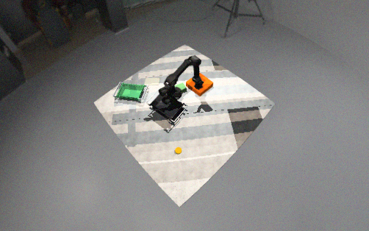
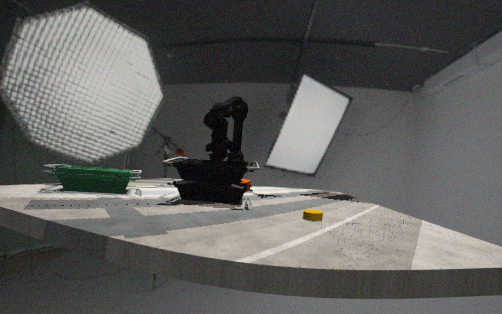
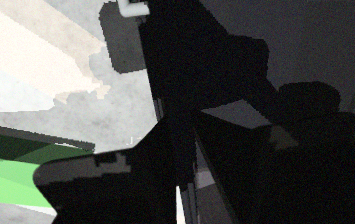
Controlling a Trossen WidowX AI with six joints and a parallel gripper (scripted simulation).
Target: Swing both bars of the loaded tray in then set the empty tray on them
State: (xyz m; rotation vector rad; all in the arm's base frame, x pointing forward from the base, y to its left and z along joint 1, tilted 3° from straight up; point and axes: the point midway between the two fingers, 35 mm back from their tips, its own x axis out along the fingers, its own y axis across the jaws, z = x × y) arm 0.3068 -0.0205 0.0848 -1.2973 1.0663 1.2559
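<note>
My gripper tip is 70 mm short of the black tray, 20 mm below it and 10 mm to the right of it. Round my gripper tip: light green block: 190 mm behind, 110 mm to the right, 70 mm below; yellow disc: 330 mm to the left, 250 mm ahead, 80 mm below.
</note>
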